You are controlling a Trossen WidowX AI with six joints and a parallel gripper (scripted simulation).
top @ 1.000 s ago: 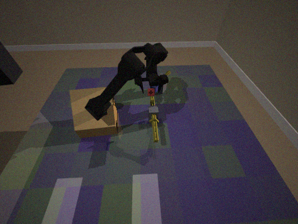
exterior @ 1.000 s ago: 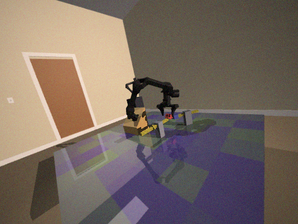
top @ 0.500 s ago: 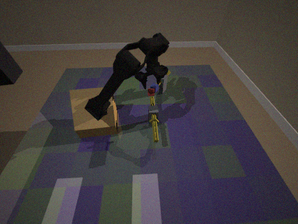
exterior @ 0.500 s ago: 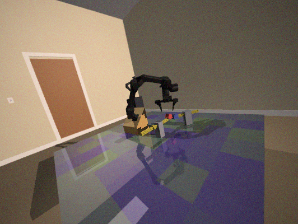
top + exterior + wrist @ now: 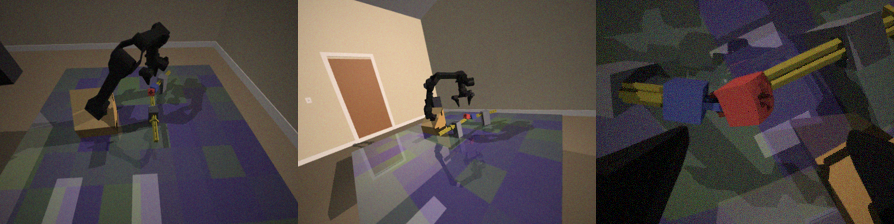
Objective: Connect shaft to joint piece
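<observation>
My gripper tip is now 1 cm to the right of the dark red joint piece and 9 cm above it.
</observation>
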